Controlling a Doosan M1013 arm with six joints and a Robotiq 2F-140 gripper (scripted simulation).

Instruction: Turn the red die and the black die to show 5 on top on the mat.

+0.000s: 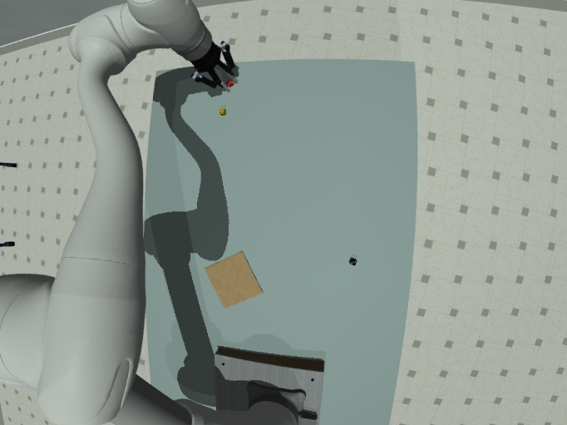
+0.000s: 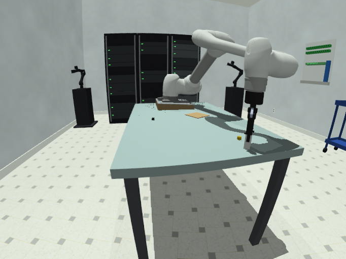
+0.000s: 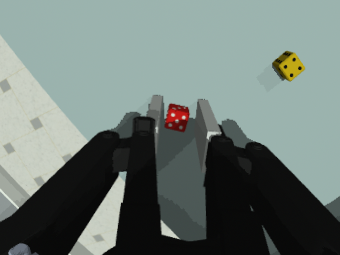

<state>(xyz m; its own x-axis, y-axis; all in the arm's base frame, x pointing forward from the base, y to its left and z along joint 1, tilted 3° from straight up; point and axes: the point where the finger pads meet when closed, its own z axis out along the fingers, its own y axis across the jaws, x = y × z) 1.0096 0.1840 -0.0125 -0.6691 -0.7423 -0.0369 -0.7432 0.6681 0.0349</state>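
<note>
My hand is 30 mm above the red die. Round my hand: black die 520 mm behind, 380 mm to the right, 30 mm below; tan mat 610 mm behind, 30 mm to the right, 30 mm below; yellow die 90 mm behind, 20 mm to the left, 30 mm below.
</note>
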